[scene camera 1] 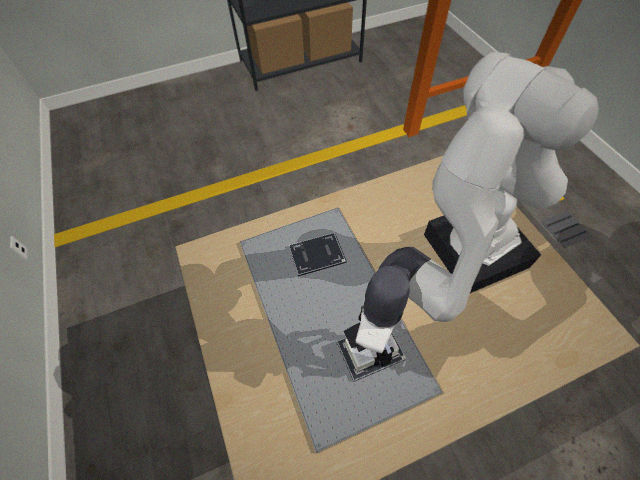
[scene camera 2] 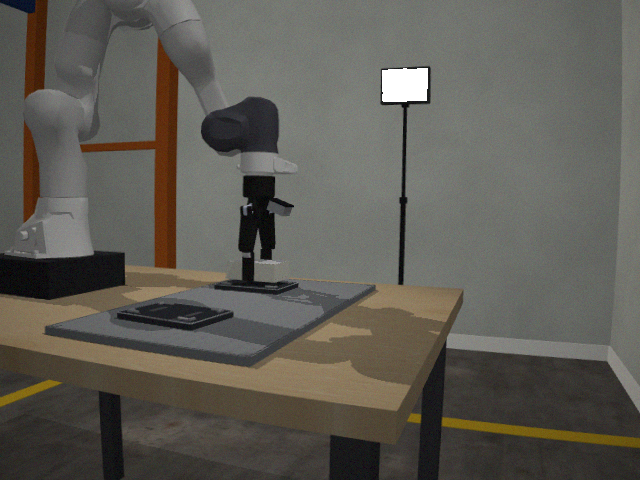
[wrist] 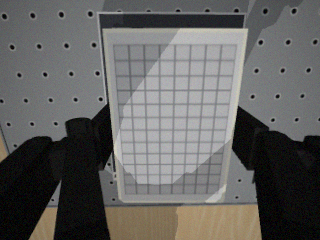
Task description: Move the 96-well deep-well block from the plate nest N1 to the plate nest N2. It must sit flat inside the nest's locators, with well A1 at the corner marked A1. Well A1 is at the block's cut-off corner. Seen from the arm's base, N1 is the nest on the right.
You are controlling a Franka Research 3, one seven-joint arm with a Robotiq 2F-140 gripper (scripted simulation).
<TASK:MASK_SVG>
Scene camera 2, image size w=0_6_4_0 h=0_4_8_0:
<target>my gripper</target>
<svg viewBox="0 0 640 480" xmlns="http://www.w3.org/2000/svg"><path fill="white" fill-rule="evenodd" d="M274 176L243 176L243 197L248 197L247 206L240 207L241 219L238 249L242 252L243 256L242 280L254 281L255 252L253 251L258 229L262 247L260 259L272 260L272 249L275 249L275 213L266 210L267 206L264 205L264 198L275 197Z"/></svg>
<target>white 96-well deep-well block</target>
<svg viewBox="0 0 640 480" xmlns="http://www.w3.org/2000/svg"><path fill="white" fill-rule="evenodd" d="M254 259L254 281L276 283L290 278L289 261ZM242 258L227 261L226 279L242 280Z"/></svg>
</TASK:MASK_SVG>
